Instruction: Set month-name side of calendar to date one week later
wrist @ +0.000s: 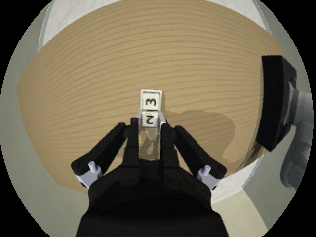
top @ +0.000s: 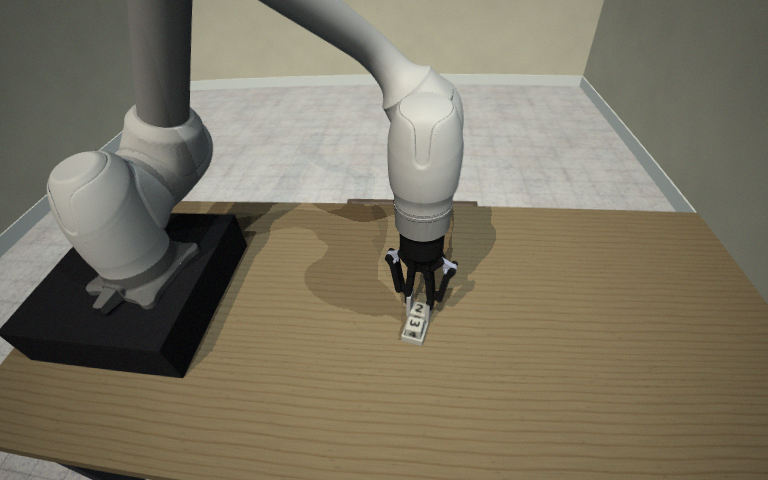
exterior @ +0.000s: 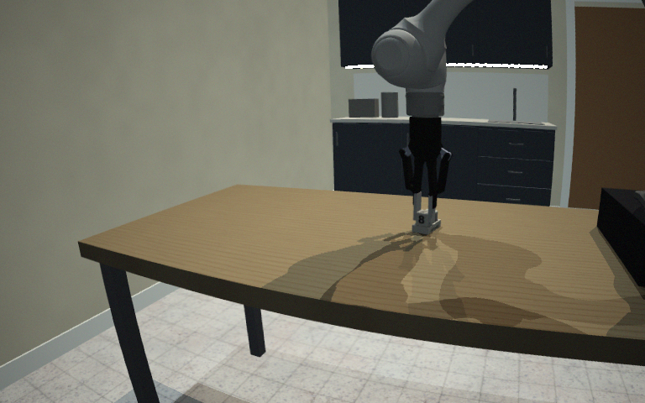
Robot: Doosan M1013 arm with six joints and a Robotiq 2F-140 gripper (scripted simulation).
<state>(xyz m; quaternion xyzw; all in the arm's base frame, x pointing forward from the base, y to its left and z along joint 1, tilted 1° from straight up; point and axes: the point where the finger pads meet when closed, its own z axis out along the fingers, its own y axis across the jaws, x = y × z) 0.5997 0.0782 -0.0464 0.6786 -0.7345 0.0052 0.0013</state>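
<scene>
My hand is 50 mm above the white tray and 20 mm to the left of it.
</scene>
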